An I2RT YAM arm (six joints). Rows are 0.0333 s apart.
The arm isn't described. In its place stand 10 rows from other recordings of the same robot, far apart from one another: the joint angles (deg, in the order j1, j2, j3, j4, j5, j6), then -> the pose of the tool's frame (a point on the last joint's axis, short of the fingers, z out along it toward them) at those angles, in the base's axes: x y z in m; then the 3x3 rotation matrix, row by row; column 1 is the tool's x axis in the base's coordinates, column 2 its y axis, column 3 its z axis.
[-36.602 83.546 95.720 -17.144 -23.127 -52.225] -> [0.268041 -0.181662 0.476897], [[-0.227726 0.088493 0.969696], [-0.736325 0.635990 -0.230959], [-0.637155 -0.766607 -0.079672]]
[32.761 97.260 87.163 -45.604 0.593 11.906] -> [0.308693 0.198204 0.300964], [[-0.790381 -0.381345 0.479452], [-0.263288 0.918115 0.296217], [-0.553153 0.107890 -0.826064]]
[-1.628 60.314 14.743 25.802 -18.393 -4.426] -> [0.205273 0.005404 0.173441], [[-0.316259 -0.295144 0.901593], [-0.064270 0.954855 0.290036], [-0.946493 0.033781 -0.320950]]
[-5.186 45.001 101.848 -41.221 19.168 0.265] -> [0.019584 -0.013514 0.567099], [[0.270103 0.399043 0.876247], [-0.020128 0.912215 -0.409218], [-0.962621 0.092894 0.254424]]
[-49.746 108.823 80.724 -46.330 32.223 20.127] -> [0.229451 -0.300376 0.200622], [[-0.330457 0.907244 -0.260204], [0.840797 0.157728 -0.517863], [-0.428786 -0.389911 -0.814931]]
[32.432 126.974 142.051 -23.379 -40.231 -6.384] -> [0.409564 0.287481 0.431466], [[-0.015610 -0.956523 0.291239], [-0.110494 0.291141 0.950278], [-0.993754 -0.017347 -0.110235]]
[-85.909 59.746 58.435 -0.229 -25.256 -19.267] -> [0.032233 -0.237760 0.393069], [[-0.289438 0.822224 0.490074], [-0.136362 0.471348 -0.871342], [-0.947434 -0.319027 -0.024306]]
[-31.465 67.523 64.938 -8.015 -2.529 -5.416] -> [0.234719 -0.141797 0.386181], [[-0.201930 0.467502 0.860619], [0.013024 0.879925 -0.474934], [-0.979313 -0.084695 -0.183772]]
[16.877 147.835 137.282 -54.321 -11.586 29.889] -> [0.516154 0.164065 0.169586], [[-0.933536 0.114410 0.339736], [0.226919 0.922264 0.312949], [-0.277522 0.369241 -0.886929]]
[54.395 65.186 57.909 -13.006 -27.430 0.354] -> [0.137385 0.220031 0.345005], [[-0.207831 -0.971943 0.110155], [-0.280822 0.167160 0.945091], [-0.936987 0.165485 -0.307684]]
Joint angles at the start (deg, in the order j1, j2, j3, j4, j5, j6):
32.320 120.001 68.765 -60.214 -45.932 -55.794
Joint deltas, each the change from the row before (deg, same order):
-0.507 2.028 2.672 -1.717 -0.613 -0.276
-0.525 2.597 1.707 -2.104 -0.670 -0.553
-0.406 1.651 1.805 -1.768 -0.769 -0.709
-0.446 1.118 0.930 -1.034 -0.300 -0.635
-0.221 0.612 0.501 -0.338 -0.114 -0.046
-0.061 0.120 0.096 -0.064 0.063 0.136
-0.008 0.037 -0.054 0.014 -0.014 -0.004
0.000 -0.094 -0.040 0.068 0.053 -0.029
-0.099 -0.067 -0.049 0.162 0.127 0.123
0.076 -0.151 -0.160 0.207 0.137 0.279
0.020 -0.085 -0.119 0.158 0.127 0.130
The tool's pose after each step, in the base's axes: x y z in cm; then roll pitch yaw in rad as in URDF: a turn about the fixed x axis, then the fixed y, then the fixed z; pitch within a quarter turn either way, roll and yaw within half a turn. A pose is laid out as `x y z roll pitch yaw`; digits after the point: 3 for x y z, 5 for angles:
26.186 19.285 9.513 2.31344 0.34963 -1.93354
26.608 19.227 8.781 2.27329 0.32161 -1.95467
27.095 19.286 8.548 2.24805 0.31568 -1.96813
27.396 19.179 8.283 2.23307 0.30993 -1.97642
27.579 19.142 8.113 2.22688 0.30528 -1.98263
27.620 19.121 8.075 2.22630 0.30159 -1.98472
27.603 19.107 8.040 2.22530 0.30069 -1.98524
27.602 19.104 8.073 2.22739 0.30233 -1.98387
27.642 19.054 8.078 2.23057 0.30202 -1.98484
27.593 19.070 8.096 2.23355 0.29973 -1.98434
27.568 19.063 8.093 2.23611 0.29853 -1.98352

